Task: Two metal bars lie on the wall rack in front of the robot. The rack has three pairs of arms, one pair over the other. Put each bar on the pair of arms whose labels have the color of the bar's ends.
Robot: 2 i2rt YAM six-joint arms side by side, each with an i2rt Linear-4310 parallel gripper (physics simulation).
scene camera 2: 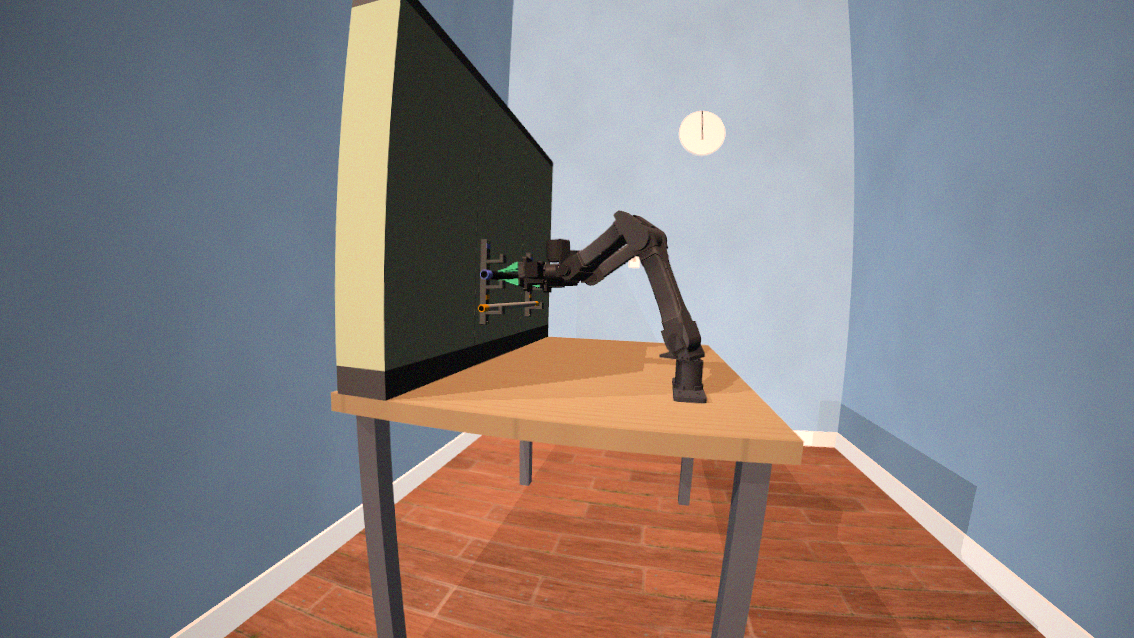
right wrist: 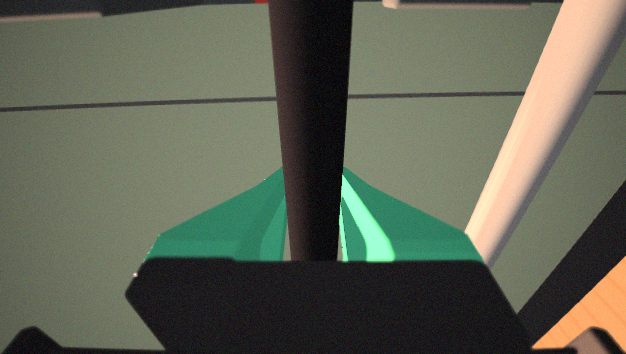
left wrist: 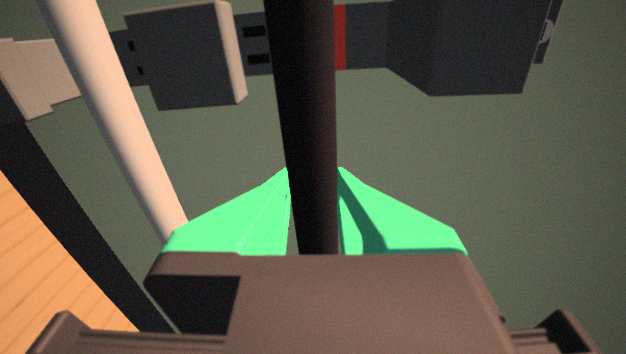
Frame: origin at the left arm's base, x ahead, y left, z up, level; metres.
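Seen in the pictures: left gripper, between the fingertips: [scene camera 2: 498,276] [left wrist: 313,177]; right gripper, between the fingertips: [right wrist: 313,177]; left arm's base, origin of its link: [scene camera 2: 687,391].
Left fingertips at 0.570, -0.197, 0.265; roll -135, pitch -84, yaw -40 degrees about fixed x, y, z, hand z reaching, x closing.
Note:
Pixels of each thing's middle, then the offset from my left fingertips to it, as dx, dy, dz. "spot": a spot on its surface instead. Level surfaces: height alone.
- dark bar with blue ends, middle of its body: [right wrist: 315,330] [left wrist: 323,318] [scene camera 2: 515,277] -0.002, -0.134, +0.000
- rack, middle of its body: [left wrist: 246,48] [scene camera 2: 492,282] -0.011, +0.064, -0.020
- red label, a spot on its surface: [left wrist: 340,37] spot: +0.004, +0.065, +0.016
- pale bar with orange ends, middle of its body: [right wrist: 440,320] [left wrist: 215,308] [scene camera 2: 513,305] +0.000, -0.132, -0.095
- wooden table, height of its surface: dz -0.265
A dark bar with blue ends [scene camera 2: 485,274] [left wrist: 310,100] [right wrist: 315,100] is held level by both grippers. My left gripper [scene camera 2: 496,274] [left wrist: 313,177] is shut on it, and my right gripper [right wrist: 313,177] is shut on it too. The bar is between the top and middle arms of the rack [scene camera 2: 483,261], in front of the upright by the red label [left wrist: 340,37]. Contact with the rack cannot be told. A pale bar with orange ends [scene camera 2: 511,304] [left wrist: 117,120] [right wrist: 535,125] lies lower, seemingly on the lowest arms. A faint blue label shows near the rack's top.
The rack's middle arm [left wrist: 192,57] and top arm [left wrist: 465,50] stick out on either side of the held bar in the left wrist view. The dark green wall panel [scene camera 2: 436,198] [left wrist: 500,200] [right wrist: 125,150] stands behind the rack. The wooden table [scene camera 2: 555,396] is below.

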